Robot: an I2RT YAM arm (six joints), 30 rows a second.
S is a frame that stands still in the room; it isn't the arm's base.
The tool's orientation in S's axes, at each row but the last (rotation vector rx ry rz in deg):
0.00, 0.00, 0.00
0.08, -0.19, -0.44
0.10, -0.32, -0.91
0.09, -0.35, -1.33
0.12, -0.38, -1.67
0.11, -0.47, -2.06
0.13, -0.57, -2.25
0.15, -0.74, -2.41
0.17, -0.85, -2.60
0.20, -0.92, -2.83
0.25, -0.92, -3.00
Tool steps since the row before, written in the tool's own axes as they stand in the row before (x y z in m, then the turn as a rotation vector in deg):
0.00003, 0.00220, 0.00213, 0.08, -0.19, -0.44
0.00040, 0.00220, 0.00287, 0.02, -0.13, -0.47
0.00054, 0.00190, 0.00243, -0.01, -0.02, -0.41
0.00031, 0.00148, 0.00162, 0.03, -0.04, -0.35
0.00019, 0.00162, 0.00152, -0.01, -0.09, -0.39
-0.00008, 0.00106, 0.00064, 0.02, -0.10, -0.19
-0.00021, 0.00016, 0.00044, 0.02, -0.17, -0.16
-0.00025, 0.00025, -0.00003, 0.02, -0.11, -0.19
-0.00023, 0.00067, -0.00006, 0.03, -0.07, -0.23
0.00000, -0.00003, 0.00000, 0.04, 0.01, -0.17
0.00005, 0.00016, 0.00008, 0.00, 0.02, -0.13
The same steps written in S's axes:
0.00003, 0.00220, 0.00213, 0.08, -0.19, -0.44
0.00041, 0.00219, 0.00287, 0.02, -0.13, -0.47
0.00056, 0.00189, 0.00244, -0.01, -0.02, -0.41
0.00033, 0.00147, 0.00162, 0.03, -0.04, -0.35
0.00023, 0.00161, 0.00152, -0.01, -0.09, -0.39
-0.00005, 0.00106, 0.00064, 0.02, -0.10, -0.19
-0.00021, 0.00017, 0.00044, 0.01, -0.17, -0.16
-0.00024, 0.00026, -0.00003, 0.02, -0.11, -0.19
-0.00020, 0.00068, -0.00006, 0.03, -0.07, -0.23
0.00000, -0.00003, 0.00000, 0.04, 0.01, -0.17
0.00006, 0.00016, 0.00008, 0.00, 0.02, -0.13

